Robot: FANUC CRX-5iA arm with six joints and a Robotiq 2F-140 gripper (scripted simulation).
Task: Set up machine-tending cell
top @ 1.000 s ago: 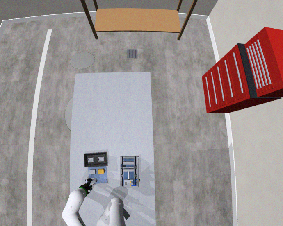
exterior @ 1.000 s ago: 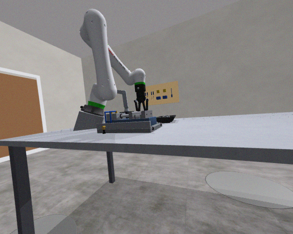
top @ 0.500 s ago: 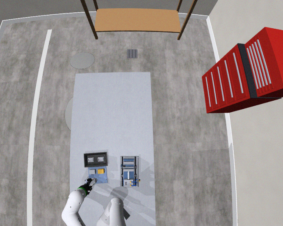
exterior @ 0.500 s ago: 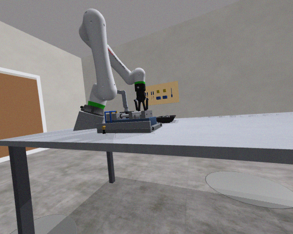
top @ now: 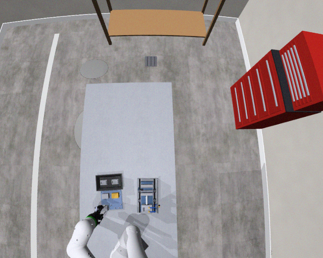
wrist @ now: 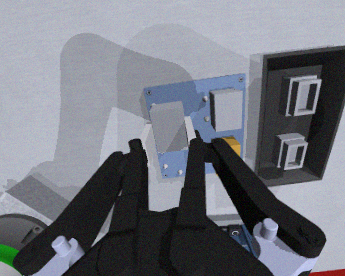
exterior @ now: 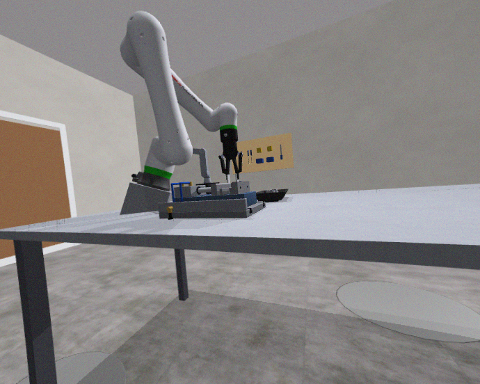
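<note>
Right now my hand is 230 mm short of the black work stop rod, 270 mm to the left of it and 20 mm above it. The rest, counted from my hand: blue infeed plate (60 mm ahead, 30 mm to the right, 110 mm below); hose-end block (80 mm ahead, 360 mm to the right, 30 mm below); brass blank (110 mm ahead, 60 mm to the right, 90 mm below).
</note>
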